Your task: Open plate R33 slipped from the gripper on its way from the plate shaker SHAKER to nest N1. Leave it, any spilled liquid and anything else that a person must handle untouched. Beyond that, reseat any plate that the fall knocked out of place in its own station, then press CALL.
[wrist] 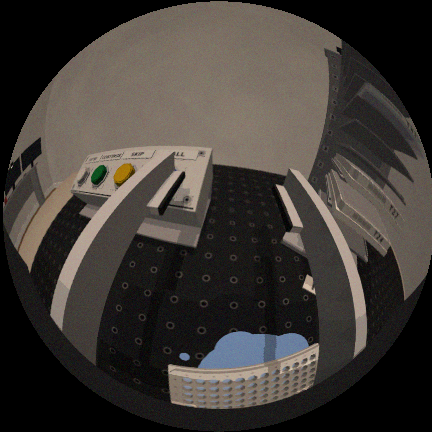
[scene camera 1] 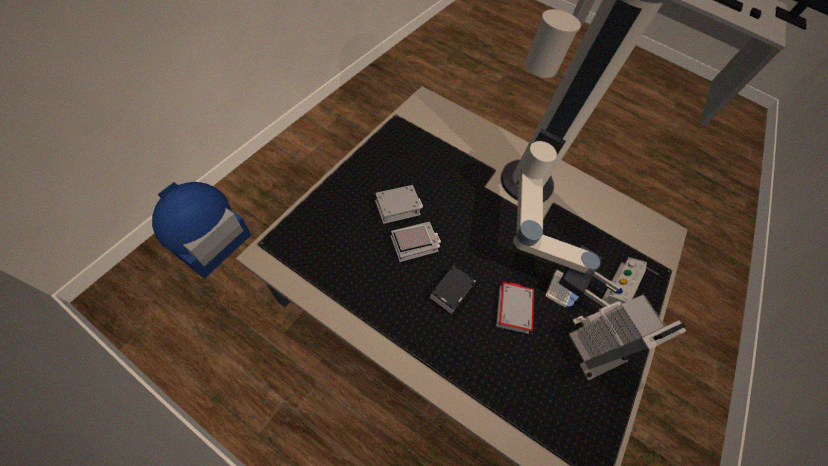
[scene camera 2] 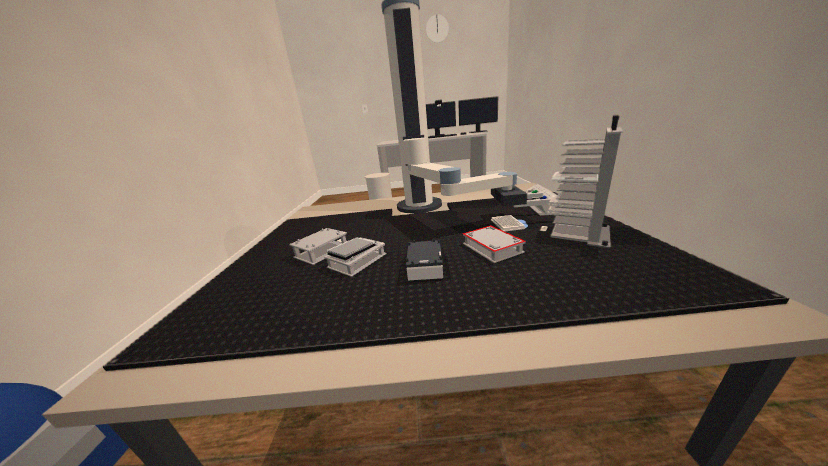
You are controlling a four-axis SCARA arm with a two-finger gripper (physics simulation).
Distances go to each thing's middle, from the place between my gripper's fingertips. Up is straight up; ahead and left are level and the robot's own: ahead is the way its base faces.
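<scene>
The dark shaker (scene camera 2: pixel 424 259) is 30 cm ahead of my hand, 52 cm to the right of it and 5 cm below it. I also see the white plate (wrist: pixel 233 387), which is 3 cm ahead of my hand and 8 cm below it, as well as 17 cm to the right of it.
</scene>
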